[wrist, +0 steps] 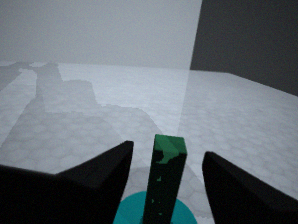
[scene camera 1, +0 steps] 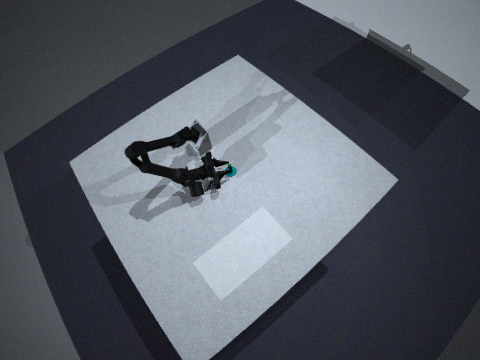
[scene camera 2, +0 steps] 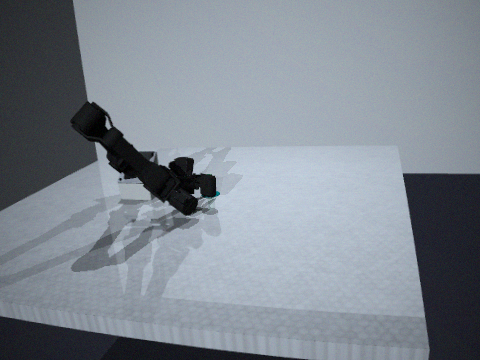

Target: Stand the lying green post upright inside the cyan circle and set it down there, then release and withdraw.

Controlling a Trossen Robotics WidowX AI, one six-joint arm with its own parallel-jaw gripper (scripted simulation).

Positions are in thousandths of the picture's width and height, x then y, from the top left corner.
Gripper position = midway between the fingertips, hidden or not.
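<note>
The gripper (scene camera 2: 436, 493) is visible, also at (wrist: 565, 685).
</note>
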